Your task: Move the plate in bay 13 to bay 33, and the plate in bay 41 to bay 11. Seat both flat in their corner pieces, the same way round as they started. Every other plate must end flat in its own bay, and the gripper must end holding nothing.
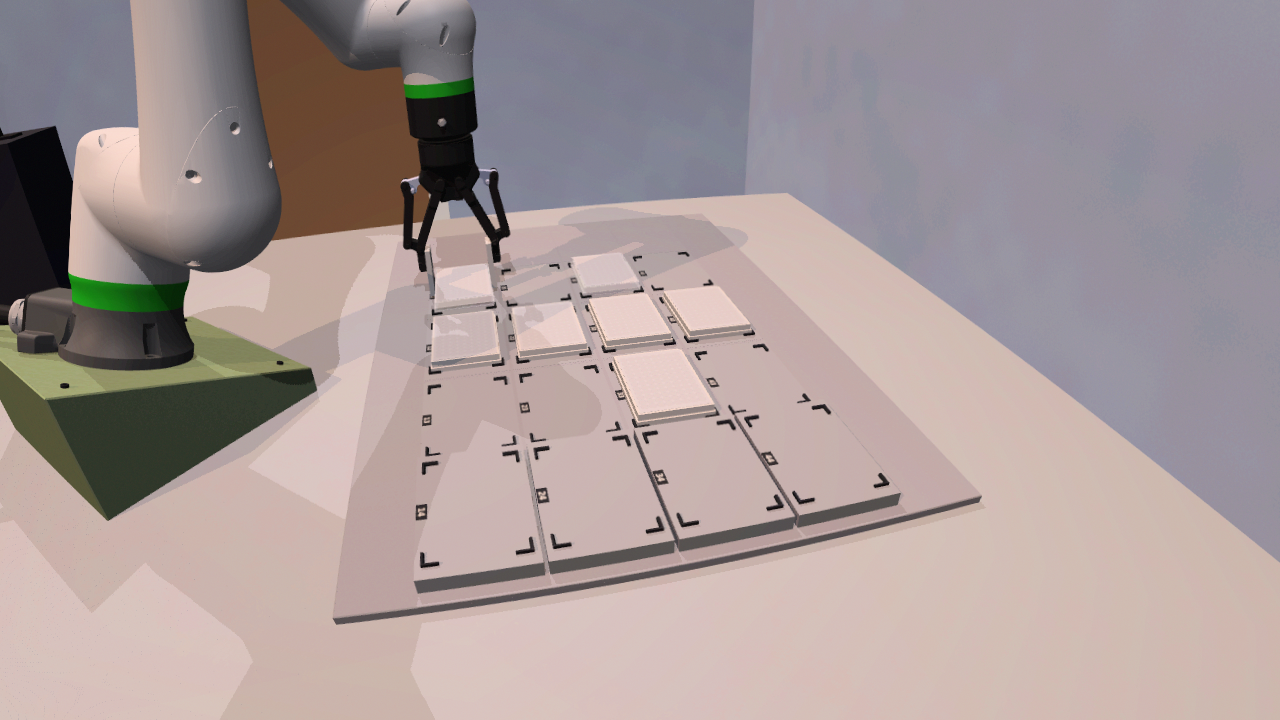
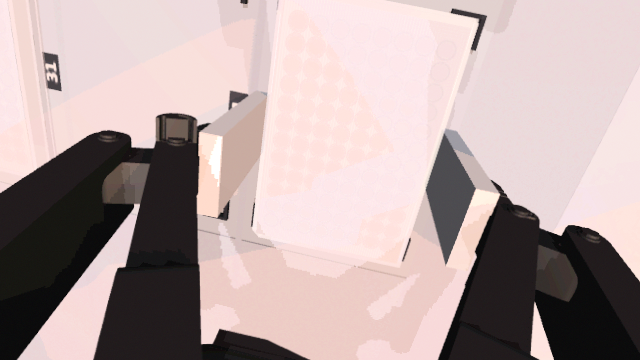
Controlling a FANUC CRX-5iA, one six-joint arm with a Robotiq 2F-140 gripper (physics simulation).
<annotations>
My gripper shows in image 1 and in image 2. The same spot on my gripper: (image 2: 66, 211) is (image 1: 495, 211).
</annotations>
